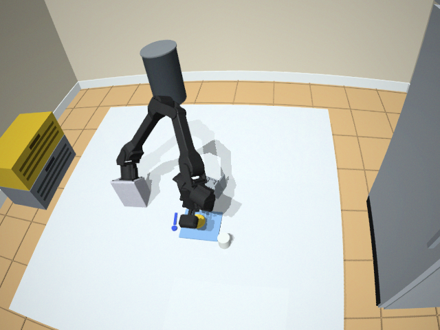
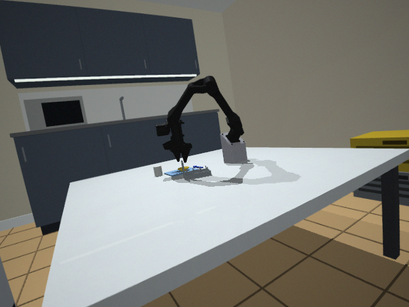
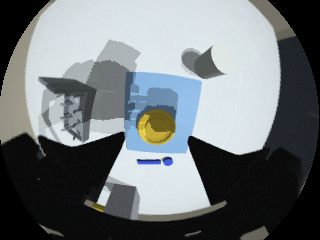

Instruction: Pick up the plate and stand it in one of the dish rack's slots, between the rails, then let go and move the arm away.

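The yellow plate is 40 mm below my gripper tip. The rest, counted from my gripper tip: white cup: 110 mm ahead, 80 mm to the right, 30 mm below; then light blue mat: 50 mm below, 10 mm to the right, 10 mm ahead; then blue utensil: 90 mm behind, 50 mm below, 10 mm to the right.
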